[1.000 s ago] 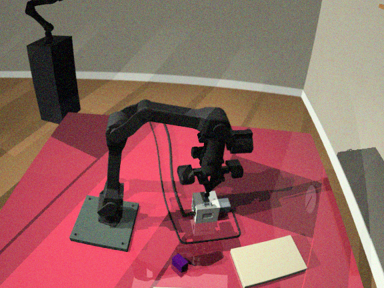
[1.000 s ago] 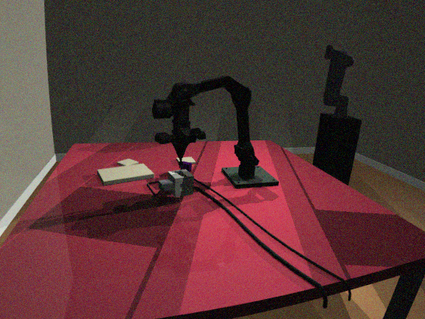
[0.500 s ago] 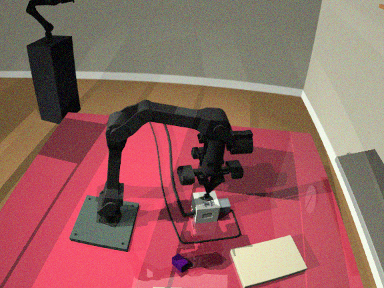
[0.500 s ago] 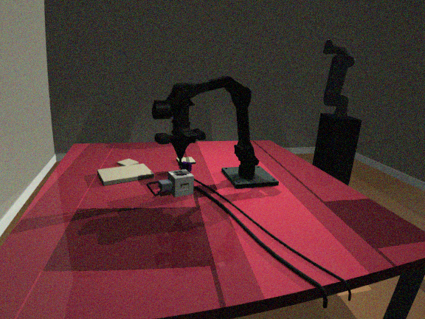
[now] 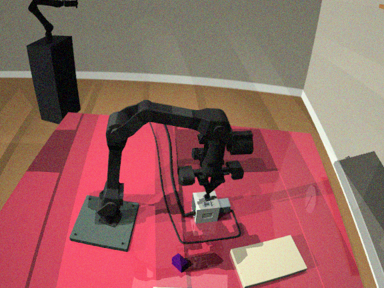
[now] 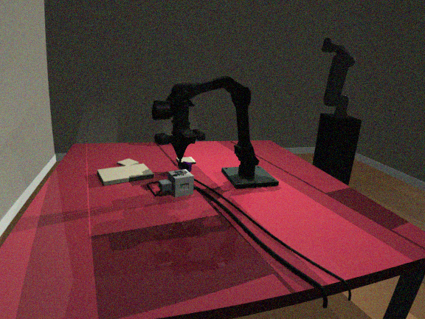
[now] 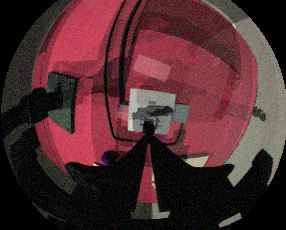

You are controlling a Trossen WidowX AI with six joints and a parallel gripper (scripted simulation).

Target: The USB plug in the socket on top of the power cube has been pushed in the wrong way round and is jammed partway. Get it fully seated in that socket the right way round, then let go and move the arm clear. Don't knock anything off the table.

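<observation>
The dark USB plug lies 2 cm below my gripper tip. From my gripper tip the other things lie so: purple block (21 cm to the right, 11 cm below, 2 cm behind); cream pad (24 cm ahead, 13 cm to the right, 12 cm below).
</observation>
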